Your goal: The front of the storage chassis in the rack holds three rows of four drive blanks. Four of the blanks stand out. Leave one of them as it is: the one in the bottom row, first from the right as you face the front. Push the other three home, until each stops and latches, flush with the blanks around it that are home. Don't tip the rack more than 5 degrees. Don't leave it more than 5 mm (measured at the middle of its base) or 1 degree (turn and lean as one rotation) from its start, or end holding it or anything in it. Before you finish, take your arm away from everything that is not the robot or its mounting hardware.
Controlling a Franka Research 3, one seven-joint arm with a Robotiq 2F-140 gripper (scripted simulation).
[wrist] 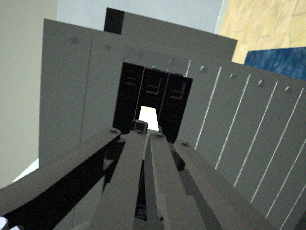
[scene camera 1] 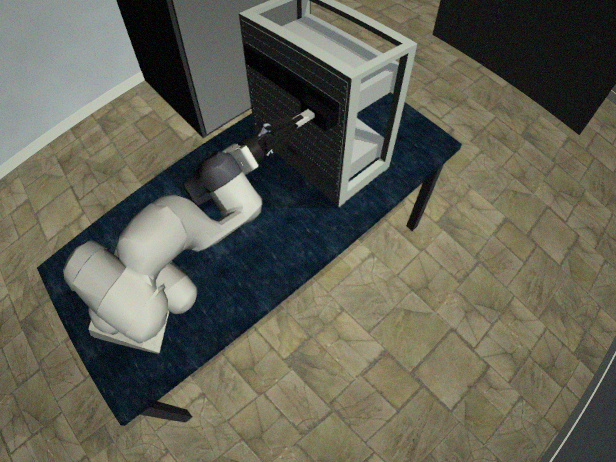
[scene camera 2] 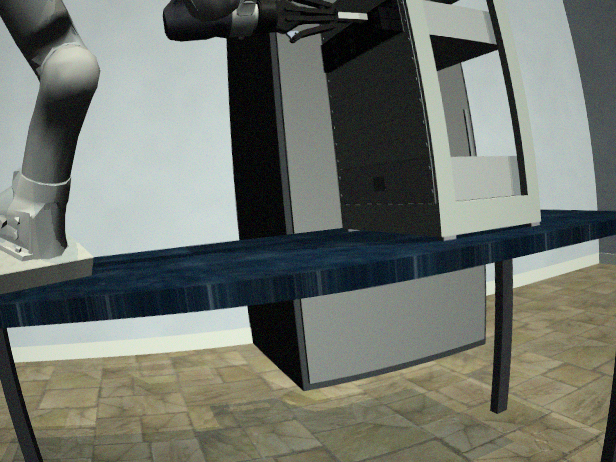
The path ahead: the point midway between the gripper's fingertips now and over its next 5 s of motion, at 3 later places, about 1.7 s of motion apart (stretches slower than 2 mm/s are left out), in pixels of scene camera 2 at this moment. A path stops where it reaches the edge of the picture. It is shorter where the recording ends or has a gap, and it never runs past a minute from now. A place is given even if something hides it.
My gripper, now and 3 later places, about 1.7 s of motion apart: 364,18; 374,20; 379,20; 370,12
